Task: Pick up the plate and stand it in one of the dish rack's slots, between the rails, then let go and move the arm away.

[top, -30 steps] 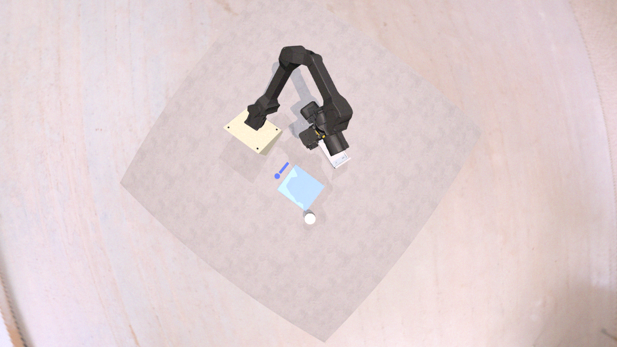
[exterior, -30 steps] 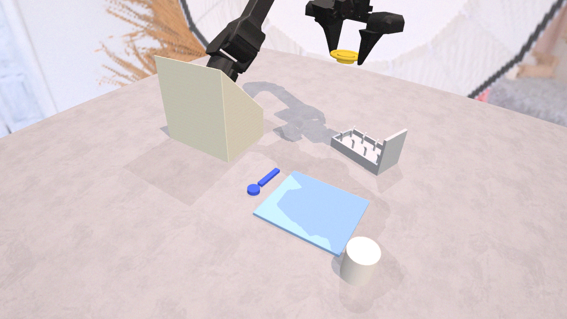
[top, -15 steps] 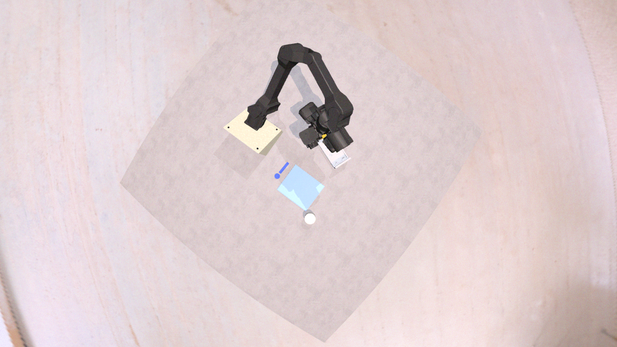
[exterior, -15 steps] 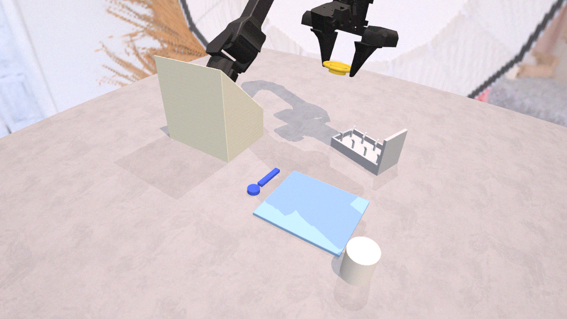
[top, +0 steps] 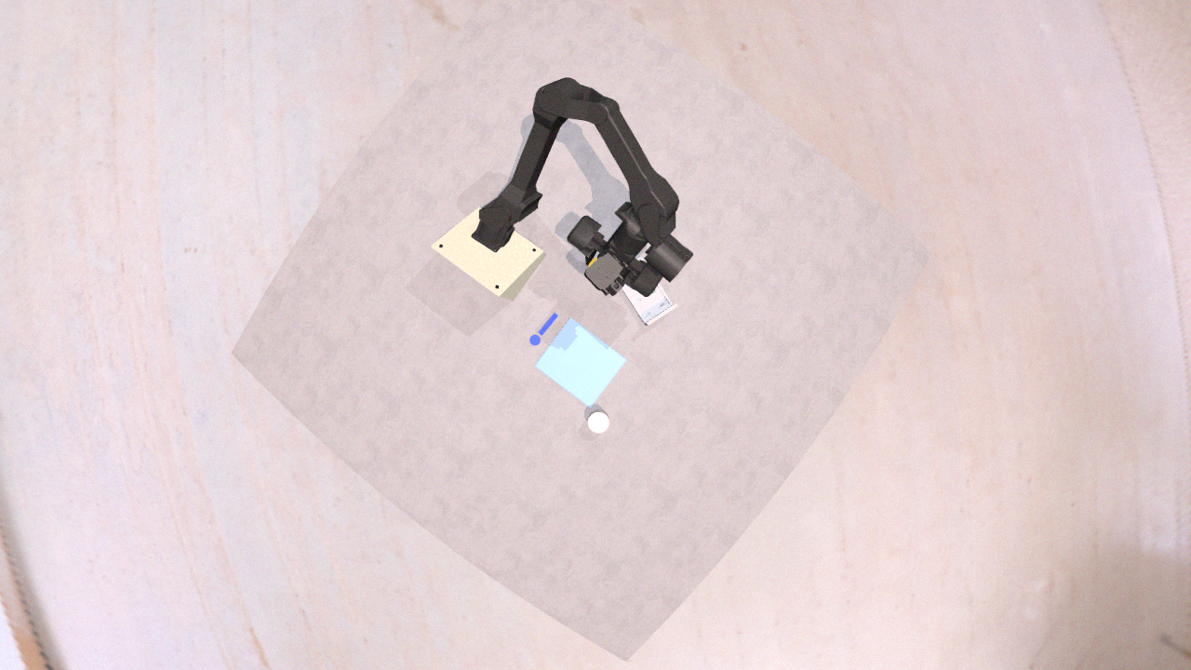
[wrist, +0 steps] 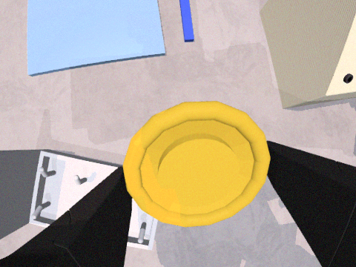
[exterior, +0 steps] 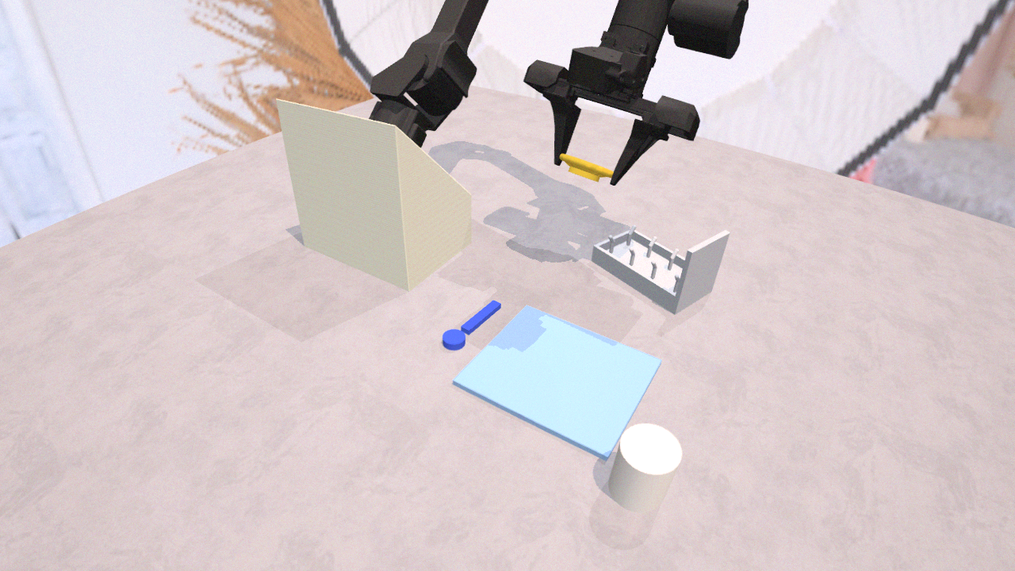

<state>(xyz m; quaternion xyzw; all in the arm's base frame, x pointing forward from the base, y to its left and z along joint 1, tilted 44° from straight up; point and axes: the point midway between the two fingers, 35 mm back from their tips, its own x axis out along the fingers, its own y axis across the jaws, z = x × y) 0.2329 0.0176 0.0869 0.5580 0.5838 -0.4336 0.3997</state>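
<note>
The dish rack lies 90 mm ahead of my gripper tip, 30 mm to the left of it and 90 mm below it. The rest, counted from my gripper tip: light blue mat (60 mm ahead, 180 mm to the right, 110 mm below); yellow plate (10 mm above); blue spoon (40 mm behind, 170 mm to the right, 110 mm below).
</note>
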